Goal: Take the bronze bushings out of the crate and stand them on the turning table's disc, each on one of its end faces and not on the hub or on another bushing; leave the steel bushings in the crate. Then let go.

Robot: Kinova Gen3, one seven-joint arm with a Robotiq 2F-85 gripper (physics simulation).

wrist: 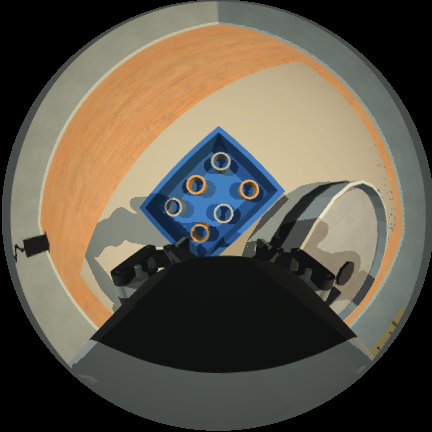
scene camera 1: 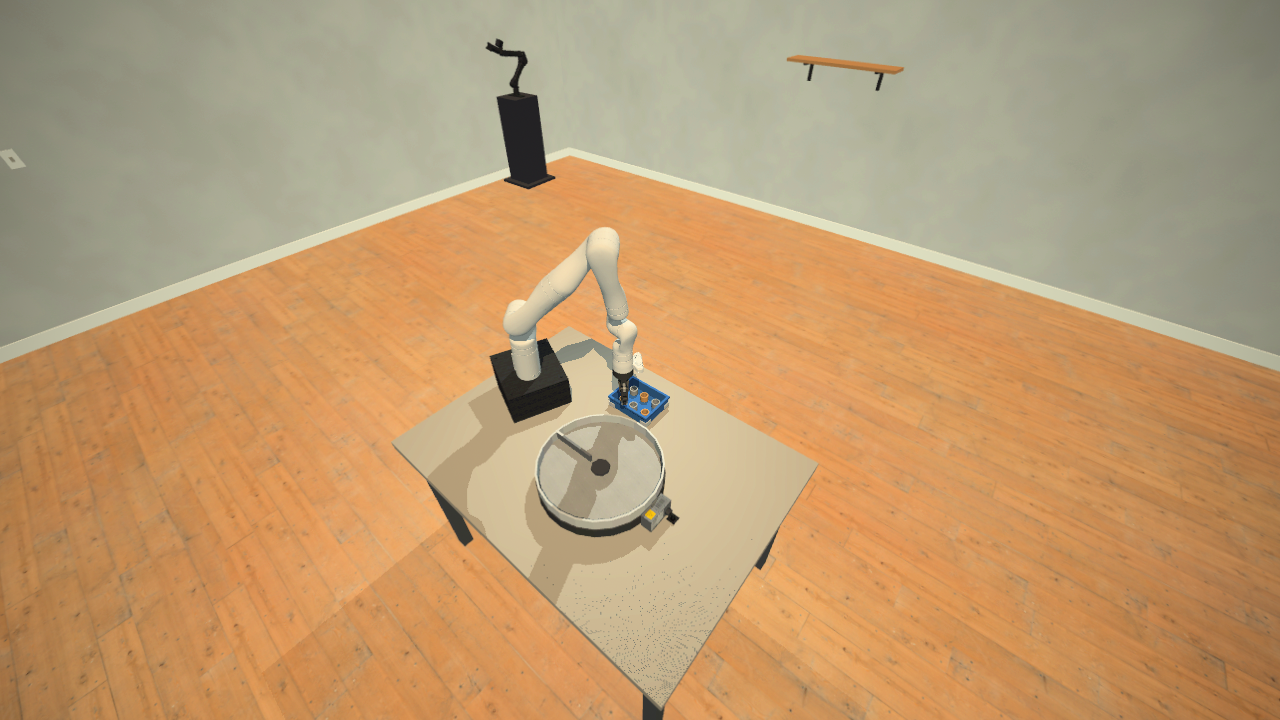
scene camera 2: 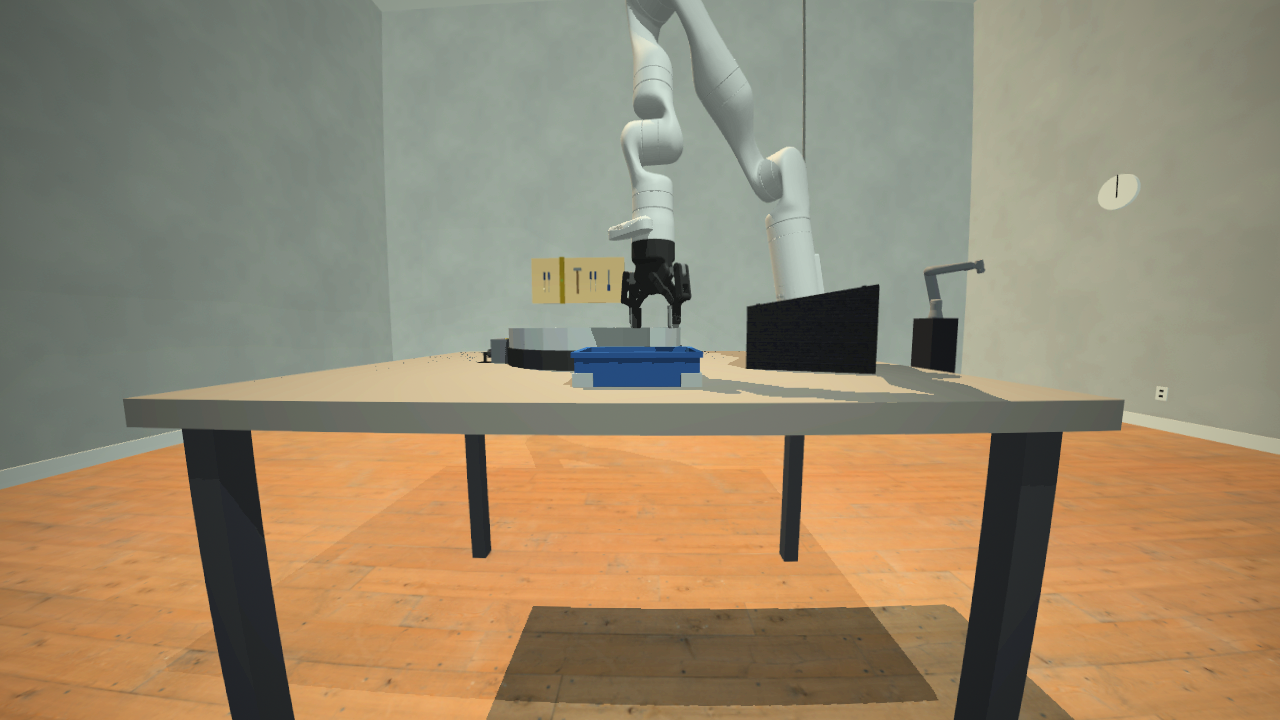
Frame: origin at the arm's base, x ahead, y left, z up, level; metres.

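Seen in the pictures: gripper, fingertip midpoint: (wrist: 222, 245) (scene camera 1: 623, 395) (scene camera 2: 653, 328); arm's base, origin of the base link: (scene camera 1: 528, 371) (scene camera 2: 798, 301).
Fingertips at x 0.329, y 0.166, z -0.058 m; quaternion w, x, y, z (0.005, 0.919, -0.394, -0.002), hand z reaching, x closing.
Observation:
Offsets run from my fingertips to a thing's top centre. "*": to the spot under its first point.
The blue crate {0.058 m left, 0.028 m ahead, 0.034 m down} (scene camera 1: 657, 412) (scene camera 2: 635, 371) (wrist: 186, 162) holds three bronze bushings and three steel ones, all upright. In the wrist view the bronze ones are one left of centre (wrist: 188, 185), one at right (wrist: 240, 189) and one nearest my fingers (wrist: 191, 232). A steel bushing {0.089 m left, 0.086 m ahead, 0.053 m down} (wrist: 212, 161) is at the far corner, another {0.093 m left, 0.026 m back, 0.053 m down} (wrist: 166, 207) at left, a third {0.025 m left, 0.027 m ahead, 0.053 m down} (wrist: 215, 213) near the middle. My gripper (scene camera 2: 655, 318) (wrist: 222, 245) is open and empty, fingertips pointing down just above the crate's rim. The turning table's disc {0.282 m right, 0.134 m ahead, 0.023 m down} (scene camera 1: 563, 483) (wrist: 355, 215) carries no bushing in view.
A pale raised wall rings the disc, with a dark hub {0.282 m right, 0.134 m ahead, 0.023 m down} (scene camera 1: 600, 466) (wrist: 345, 273) at its centre and a thin bar {* 0.283 m right, 0.019 m ahead, 0.001 m down} (scene camera 1: 574, 445) reaching from the wall towards the hub. A grey box with a yellow patch {0.288 m right, 0.368 m ahead, 0.026 m down} (scene camera 1: 656, 513) sits beside the turning table. My arm's black base (scene camera 1: 534, 389) stands nearby.

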